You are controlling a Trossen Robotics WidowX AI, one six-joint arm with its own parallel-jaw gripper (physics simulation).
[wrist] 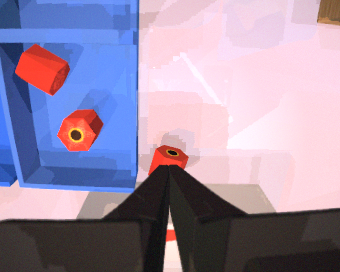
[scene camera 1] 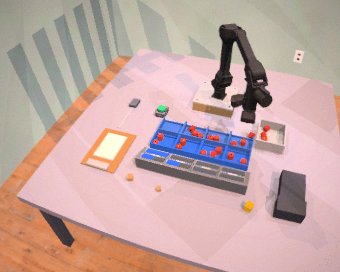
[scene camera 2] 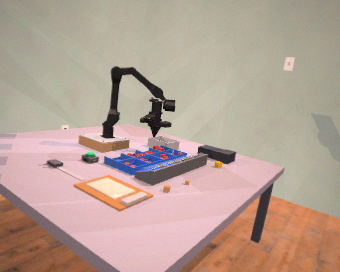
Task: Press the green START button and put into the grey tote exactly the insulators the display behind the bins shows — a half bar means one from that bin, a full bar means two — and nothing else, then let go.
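Note:
The green START button (scene camera 1: 161, 108) (scene camera 2: 90, 154) stands left of the blue bins (scene camera 1: 159, 128) (scene camera 2: 116, 163) (wrist: 75, 36), which hold red insulators. The display (scene camera 1: 192, 178) (scene camera 2: 172, 170) shows a full blue bar at the left, a half bar beside it and no blue in the other two windows. The grey tote (scene camera 1: 270, 146) (scene camera 2: 170, 146) holds at least two red insulators (scene camera 1: 266, 128). Another insulator (scene camera 1: 251, 135) (wrist: 168, 156) stands on the table between bins and tote. My gripper (scene camera 1: 248, 121) (scene camera 2: 154, 135) (wrist: 167, 173) is shut and empty, above this insulator; its tips hide part of it in the wrist view.
A black block (scene camera 1: 290, 196) (scene camera 2: 216, 153) lies right of the display. A yellow cube (scene camera 1: 248, 206) (scene camera 2: 218, 164) and two small orange cubes (scene camera 1: 130, 177) (scene camera 2: 167, 188) lie before it. An orange clipboard (scene camera 1: 91, 154) (scene camera 2: 80, 186) and a small grey device (scene camera 1: 134, 102) (scene camera 2: 55, 163) lie left.

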